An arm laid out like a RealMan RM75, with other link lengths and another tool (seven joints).
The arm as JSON. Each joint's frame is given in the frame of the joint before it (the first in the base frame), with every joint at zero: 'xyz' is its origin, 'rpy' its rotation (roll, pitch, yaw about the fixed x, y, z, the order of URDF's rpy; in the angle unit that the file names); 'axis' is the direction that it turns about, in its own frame. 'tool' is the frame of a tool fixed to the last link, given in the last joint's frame.
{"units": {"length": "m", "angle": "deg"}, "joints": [
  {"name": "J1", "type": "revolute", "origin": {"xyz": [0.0, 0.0, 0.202], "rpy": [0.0, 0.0, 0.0]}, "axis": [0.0, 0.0, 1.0]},
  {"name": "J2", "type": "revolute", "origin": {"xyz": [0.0, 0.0, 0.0], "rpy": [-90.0, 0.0, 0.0]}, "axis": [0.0, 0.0, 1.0]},
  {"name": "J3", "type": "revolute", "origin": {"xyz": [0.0, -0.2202, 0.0], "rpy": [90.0, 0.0, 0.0]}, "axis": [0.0, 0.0, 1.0]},
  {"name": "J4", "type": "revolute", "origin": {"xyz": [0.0, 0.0, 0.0], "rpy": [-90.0, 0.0, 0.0]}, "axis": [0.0, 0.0, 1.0]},
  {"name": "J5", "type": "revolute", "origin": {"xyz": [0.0, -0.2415, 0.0], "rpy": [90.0, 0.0, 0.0]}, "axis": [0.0, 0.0, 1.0]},
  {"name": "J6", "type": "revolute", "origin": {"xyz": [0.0, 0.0, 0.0], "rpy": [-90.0, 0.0, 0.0]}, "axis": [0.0, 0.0, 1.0]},
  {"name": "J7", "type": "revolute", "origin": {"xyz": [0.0, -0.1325, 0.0], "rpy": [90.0, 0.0, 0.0]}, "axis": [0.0, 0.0, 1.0]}
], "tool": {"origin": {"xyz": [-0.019, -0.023, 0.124], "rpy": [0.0, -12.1, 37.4]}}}
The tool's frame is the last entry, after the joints.
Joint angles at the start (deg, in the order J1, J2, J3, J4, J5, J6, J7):
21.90 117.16 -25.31 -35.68 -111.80 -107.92 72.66
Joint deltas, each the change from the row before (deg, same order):
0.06 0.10 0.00 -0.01 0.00 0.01 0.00
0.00 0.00 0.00 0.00 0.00 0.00 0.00
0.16 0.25 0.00 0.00 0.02 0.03 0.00
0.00 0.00 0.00 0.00 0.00 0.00 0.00
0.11 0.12 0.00 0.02 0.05 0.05 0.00
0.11 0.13 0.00 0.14 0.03 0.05 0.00
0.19 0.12 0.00 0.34 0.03 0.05 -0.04
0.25 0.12 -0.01 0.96 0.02 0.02 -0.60
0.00 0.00 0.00 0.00 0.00 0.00 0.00
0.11 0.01 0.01 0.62 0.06 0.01 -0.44
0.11 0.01 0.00 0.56 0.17 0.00 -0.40
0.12 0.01 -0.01 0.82 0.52 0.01 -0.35
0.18 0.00 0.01 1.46 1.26 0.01 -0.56
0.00 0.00 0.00 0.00 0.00 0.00 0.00
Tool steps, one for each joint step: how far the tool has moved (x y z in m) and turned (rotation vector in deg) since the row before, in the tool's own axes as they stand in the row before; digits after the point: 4 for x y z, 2 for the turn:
0.0003 0.0003 0.0008 -0.10 0.00 0.03
0.0000 0.0000 0.0000 0.00 0.00 0.00
0.0007 0.0008 0.0021 -0.26 -0.02 0.09
0.0000 0.0000 0.0000 0.00 0.00 0.00
0.0001 0.0004 0.0013 -0.14 -0.05 0.03
0.0006 0.0003 0.0014 -0.17 -0.05 0.16
0.0010 0.0005 0.0020 -0.28 -0.04 0.26
0.0029 0.0009 0.0029 -0.62 -0.08 0.28
0.0000 0.0000 0.0000 0.00 0.00 0.00
0.0014 0.0004 0.0012 -0.34 -0.12 0.10
0.0008 0.0007 0.0012 -0.37 -0.20 0.06
0.0002 0.0011 0.0016 -0.54 -0.55 0.27
-0.0011 0.0022 0.0026 -1.01 -1.32 0.47
0.0000 0.0000 0.0000 0.00 0.00 0.00

